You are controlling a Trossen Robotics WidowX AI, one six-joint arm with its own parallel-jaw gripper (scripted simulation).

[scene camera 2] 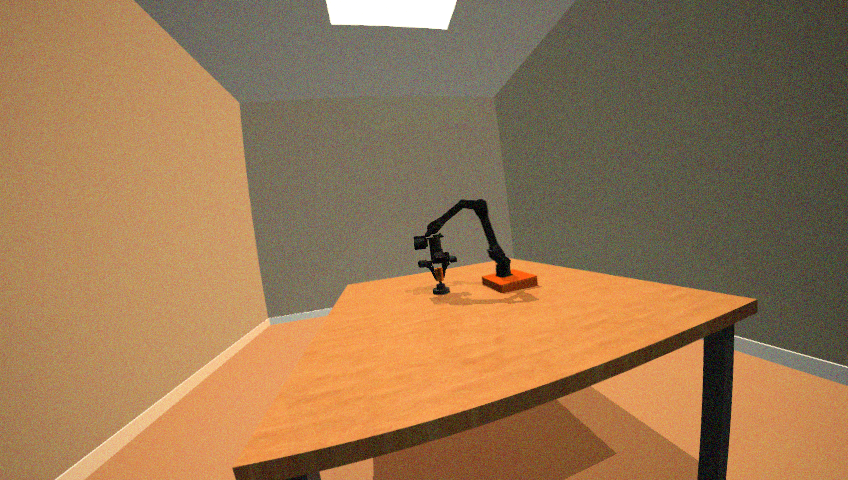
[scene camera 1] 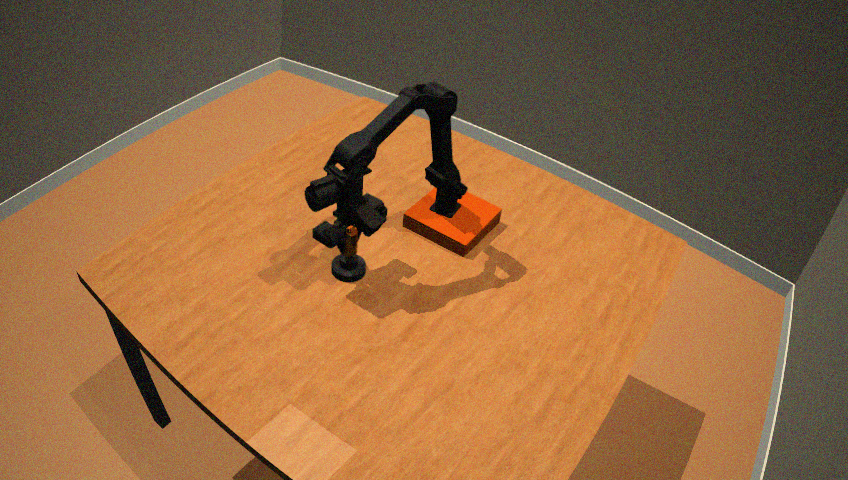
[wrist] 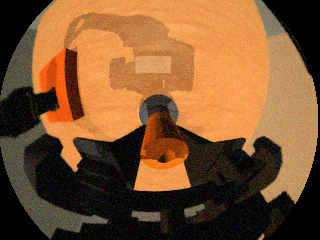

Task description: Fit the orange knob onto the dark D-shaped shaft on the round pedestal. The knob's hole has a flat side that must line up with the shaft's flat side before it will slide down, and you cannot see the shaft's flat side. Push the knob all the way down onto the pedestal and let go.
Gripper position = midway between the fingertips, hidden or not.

Note:
My gripper [scene camera 1: 348, 247] carries an orange knob [wrist: 164, 147]. Further things: a round pedestal [scene camera 1: 348, 269].
My gripper shows as well in the wrist view [wrist: 160, 127]. The round pedestal also shows in the wrist view [wrist: 156, 103].

